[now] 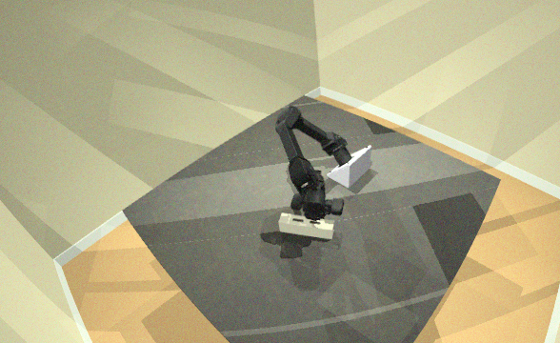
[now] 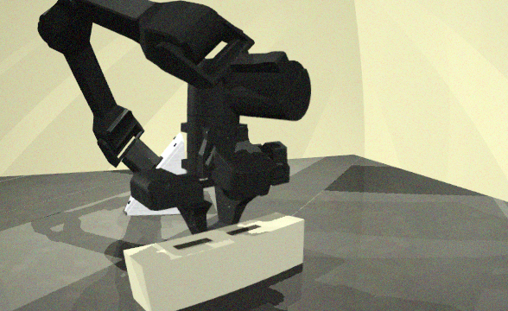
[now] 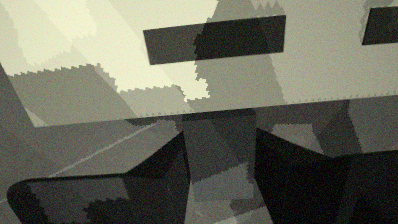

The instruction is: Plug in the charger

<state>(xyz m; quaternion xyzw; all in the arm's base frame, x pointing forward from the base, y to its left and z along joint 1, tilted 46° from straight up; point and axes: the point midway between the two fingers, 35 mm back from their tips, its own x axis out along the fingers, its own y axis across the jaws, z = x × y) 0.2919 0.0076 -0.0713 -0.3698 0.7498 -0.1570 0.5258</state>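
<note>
Right now the two-prong charger is 20 mm ahead of my gripper tip, 10 mm to the left of it and 10 mm above it.
</note>
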